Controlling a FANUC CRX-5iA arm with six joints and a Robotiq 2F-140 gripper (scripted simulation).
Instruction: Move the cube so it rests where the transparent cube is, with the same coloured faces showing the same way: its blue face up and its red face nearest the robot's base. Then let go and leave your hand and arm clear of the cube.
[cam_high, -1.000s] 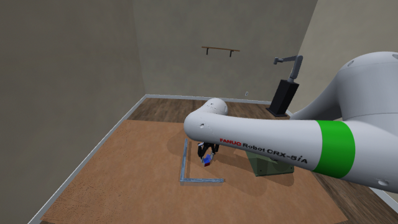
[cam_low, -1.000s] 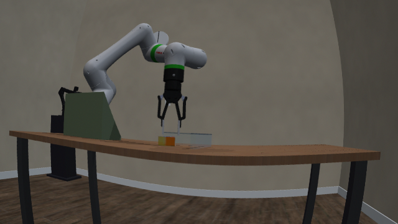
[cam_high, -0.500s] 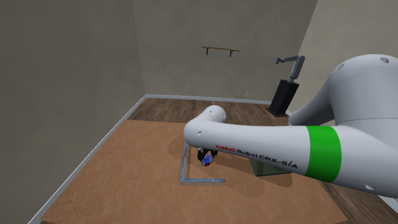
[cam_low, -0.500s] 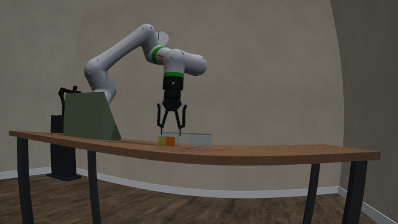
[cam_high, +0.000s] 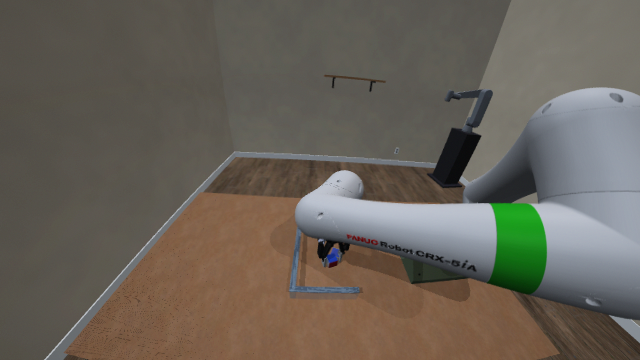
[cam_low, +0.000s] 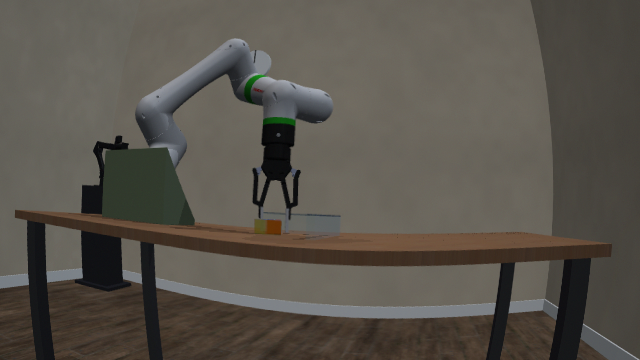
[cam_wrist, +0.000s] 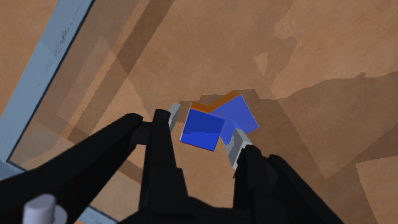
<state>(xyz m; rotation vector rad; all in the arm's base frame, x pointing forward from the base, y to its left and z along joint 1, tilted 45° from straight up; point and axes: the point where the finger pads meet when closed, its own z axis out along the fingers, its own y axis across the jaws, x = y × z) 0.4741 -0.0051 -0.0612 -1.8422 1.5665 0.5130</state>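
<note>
Now: hand 20 mm past the transparent cube, 20 mm to the left of it and 20 mm above it.
</note>
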